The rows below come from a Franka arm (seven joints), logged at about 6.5 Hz.
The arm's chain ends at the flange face. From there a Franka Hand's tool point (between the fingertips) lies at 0.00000 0.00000 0.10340 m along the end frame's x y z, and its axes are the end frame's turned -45 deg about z.
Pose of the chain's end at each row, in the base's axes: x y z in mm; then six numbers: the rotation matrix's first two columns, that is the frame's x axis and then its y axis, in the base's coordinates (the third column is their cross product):
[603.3, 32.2, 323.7, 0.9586, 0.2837, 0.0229, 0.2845, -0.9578, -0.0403]
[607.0, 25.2, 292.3, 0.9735, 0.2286, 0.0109, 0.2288, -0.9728, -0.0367]
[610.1, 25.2, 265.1, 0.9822, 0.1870, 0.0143, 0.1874, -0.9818, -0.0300]
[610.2, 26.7, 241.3, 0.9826, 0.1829, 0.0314, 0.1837, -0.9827, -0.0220]
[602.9, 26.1, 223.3, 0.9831, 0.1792, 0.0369, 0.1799, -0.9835, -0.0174]
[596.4, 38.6, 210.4, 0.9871, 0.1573, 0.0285, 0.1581, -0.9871, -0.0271]
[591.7, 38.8, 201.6, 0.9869, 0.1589, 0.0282, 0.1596, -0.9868, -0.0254]
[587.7, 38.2, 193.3, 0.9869, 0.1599, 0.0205, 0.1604, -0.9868, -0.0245]
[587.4, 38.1, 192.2, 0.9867, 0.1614, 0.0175, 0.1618, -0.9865, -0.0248]
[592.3, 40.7, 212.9, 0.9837, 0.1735, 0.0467, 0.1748, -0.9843, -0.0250]
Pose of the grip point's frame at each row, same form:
[604.4, 36.9, 220.4, 0.4767, 0.8779, 0.0447, 0.8790, -0.4767, -0.0123]
[607.2, 29.2, 189.0, 0.5266, 0.8495, 0.0337, 0.8502, -0.5262, -0.0182]
[611.0, 28.5, 161.8, 0.5620, 0.8265, 0.0313, 0.8270, -0.5620, -0.0111]
[613.0, 29.5, 138.0, 0.5649, 0.8242, 0.0378, 0.8247, -0.5655, 0.0066]
[606.3, 28.6, 120.0, 0.5679, 0.8222, 0.0384, 0.8224, -0.5687, 0.0138]
[598.9, 41.8, 107.1, 0.5862, 0.8092, 0.0393, 0.8098, -0.5868, 0.0010]
[594.2, 41.9, 98.3, 0.5850, 0.8101, 0.0379, 0.8107, -0.5854, 0.0020]
[589.4, 41.0, 89.9, 0.5844, 0.8108, 0.0318, 0.8113, -0.5847, -0.0028]
[588.8, 40.9, 88.9, 0.5833, 0.8117, 0.0299, 0.8121, -0.5834, -0.0052]
[596.6, 44.1, 109.6, 0.5720, 0.8187, 0.0507, 0.8192, -0.5733, 0.0153]

